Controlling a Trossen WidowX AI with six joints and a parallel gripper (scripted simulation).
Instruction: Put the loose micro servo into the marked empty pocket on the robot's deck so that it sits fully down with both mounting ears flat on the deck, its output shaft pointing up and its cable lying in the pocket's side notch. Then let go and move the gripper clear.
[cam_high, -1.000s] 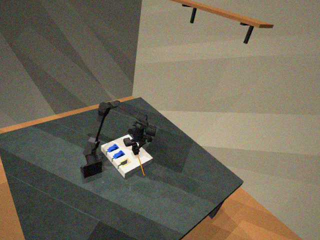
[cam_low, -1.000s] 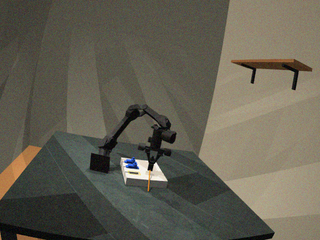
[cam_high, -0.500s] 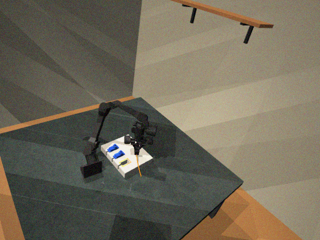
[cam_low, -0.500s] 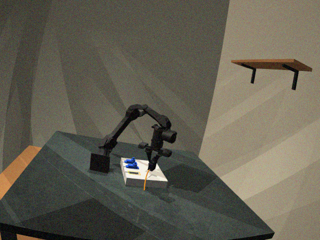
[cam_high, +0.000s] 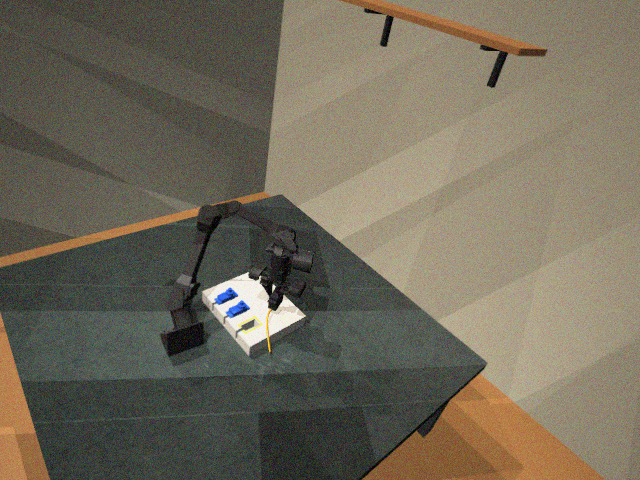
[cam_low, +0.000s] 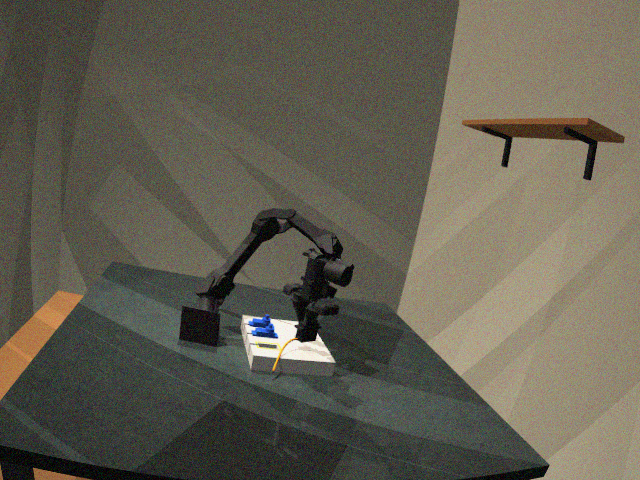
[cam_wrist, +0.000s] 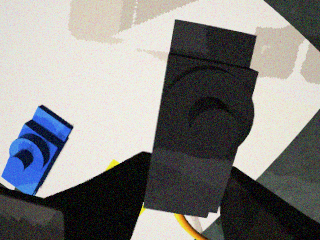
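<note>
Now: gripper tip 10 cm above the white deck, 7 cm to the right of it and 1 cm short of it.
</note>
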